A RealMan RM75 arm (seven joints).
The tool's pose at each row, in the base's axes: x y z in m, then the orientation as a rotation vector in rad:
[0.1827, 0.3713, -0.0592, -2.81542, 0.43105, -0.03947]
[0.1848, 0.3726, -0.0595, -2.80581, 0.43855, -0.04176]
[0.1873, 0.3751, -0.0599, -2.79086, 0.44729, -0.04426]
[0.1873, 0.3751, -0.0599, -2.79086, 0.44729, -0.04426]
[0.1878, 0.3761, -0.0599, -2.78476, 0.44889, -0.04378]
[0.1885, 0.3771, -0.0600, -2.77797, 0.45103, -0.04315]
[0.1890, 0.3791, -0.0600, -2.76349, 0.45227, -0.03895]
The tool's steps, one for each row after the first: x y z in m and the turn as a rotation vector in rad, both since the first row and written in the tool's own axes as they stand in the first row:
[0.0016, -0.0017, 0.0008, 0.00853, 0.00128, 0.00598]
[0.0033, -0.0046, 0.0021, 0.02209, 0.00222, 0.01345]
[0.0033, -0.0046, 0.0021, 0.02209, 0.00222, 0.01345]
[0.0035, -0.0057, 0.0024, 0.02778, 0.00134, 0.01532]
[0.0038, -0.0067, 0.0028, 0.03404, 0.00033, 0.01767]
[0.0037, -0.0087, 0.0034, 0.04762, -0.00419, 0.02073]

